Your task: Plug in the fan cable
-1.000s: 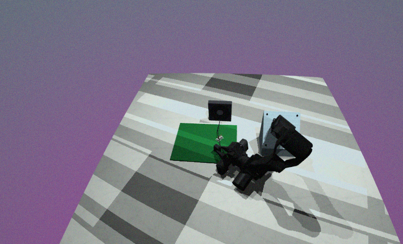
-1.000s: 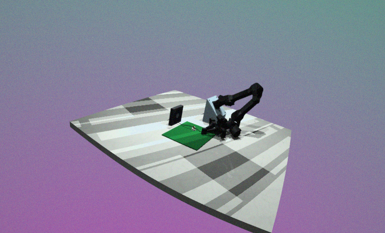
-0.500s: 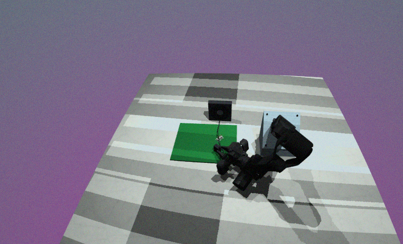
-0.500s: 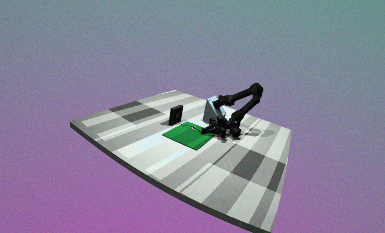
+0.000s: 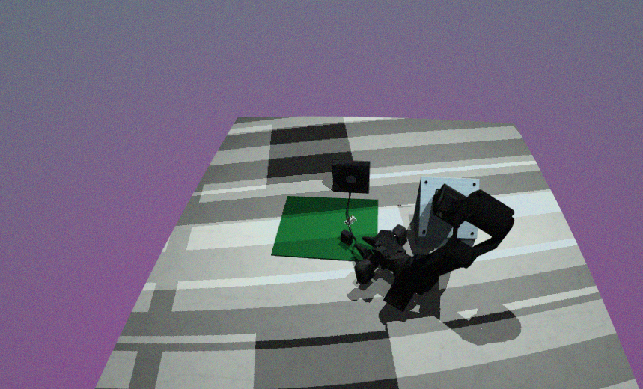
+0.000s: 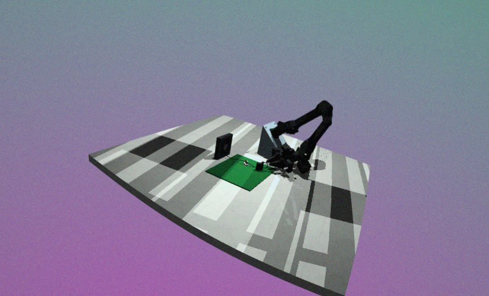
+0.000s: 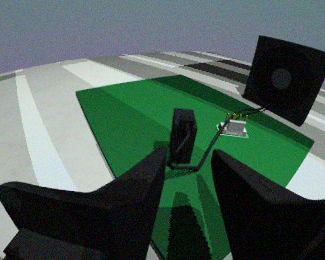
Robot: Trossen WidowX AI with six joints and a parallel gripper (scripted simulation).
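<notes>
The black plug lies 40 mm ahead of my gripper tip, 20 mm to the right of it and 20 mm below it. From my gripper tip the other things lie so: green board: 110 mm ahead, 80 mm to the right, 60 mm below; black square fan: 240 mm to the right, 60 mm ahead, 20 mm above; pale header: 100 mm to the right, 40 mm below, 40 mm ahead.
</notes>
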